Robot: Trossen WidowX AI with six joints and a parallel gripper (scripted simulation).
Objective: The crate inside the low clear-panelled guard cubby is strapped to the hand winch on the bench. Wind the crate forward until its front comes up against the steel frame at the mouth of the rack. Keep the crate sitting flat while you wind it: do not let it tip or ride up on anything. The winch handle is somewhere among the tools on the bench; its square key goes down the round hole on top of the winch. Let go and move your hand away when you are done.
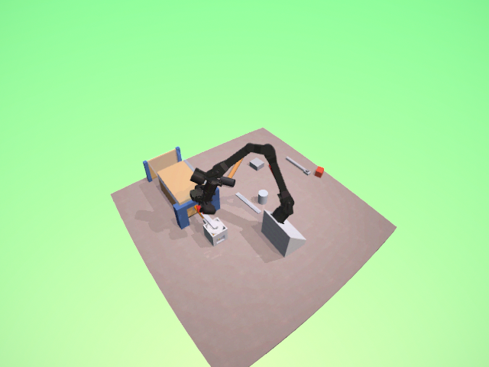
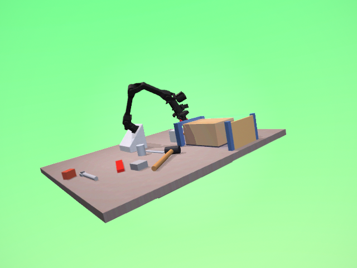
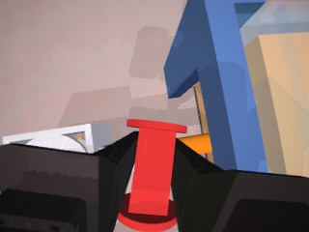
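My gripper tip is 4 cm past the winch handle, 2 cm to the left of it and 3 cm above it. Also, from my gripper tip: flat steel bar 1 cm ahead, 31 cm to the right, 13 cm below; white winch 12 cm behind, 4 cm to the right, 10 cm below; red grip 2 cm to the right.
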